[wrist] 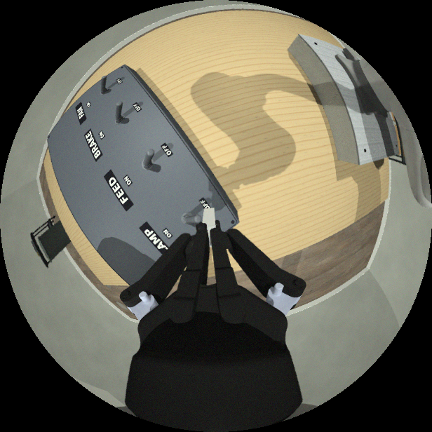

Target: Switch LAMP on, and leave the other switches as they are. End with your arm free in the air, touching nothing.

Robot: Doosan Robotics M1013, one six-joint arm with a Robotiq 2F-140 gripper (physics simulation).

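Note:
The dark grey switch panel (95, 185) lies at the left of the wrist view, with a row of upright levers. The LAMP lever (191, 219) is the nearest, between its OFF label (205, 203) and its ON label (167, 233); its tip is partly hidden by the fingertips, and I cannot tell which way it leans. My gripper (209, 215) is shut and empty, with its pale fingertips close beside the LAMP lever, on the panel's right-edge side. Whether they touch it is unclear. The LAMP name plate (156, 237) is partly covered by the gripper.
The FEED lever (149, 159), BRAKE lever (119, 112) and FAN lever (104, 85) stand farther along the panel. A grey metal block (327, 107) stands at the upper right on the wooden table (265, 45). A dark object (53, 241) shows beyond the table's left edge.

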